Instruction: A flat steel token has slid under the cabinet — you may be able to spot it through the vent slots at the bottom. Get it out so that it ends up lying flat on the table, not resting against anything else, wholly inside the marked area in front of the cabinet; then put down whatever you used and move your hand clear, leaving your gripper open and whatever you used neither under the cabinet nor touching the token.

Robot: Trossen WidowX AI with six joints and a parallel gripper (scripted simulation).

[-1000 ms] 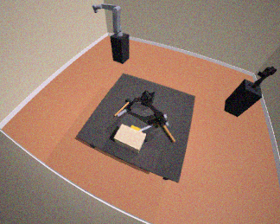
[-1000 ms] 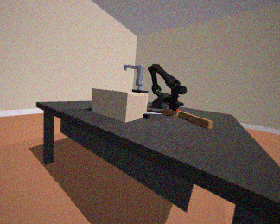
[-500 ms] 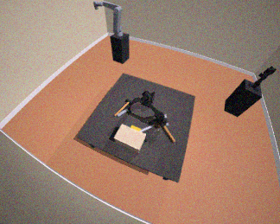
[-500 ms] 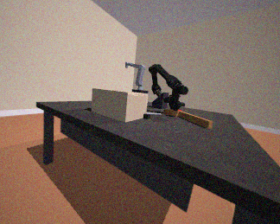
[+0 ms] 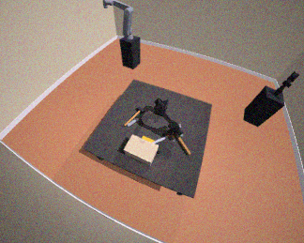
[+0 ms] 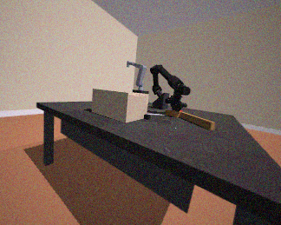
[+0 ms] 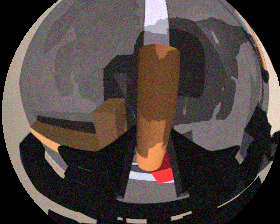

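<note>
Now: gripper tip 6 cm past the small red piece, 1 cm to the right of it and 1 cm below it. Also, from my gripper tip: steel token (29 cm ahead, 24 cm to the right, 1 cm below); grey bar (11 cm ahead, 50 cm to the right).
</note>
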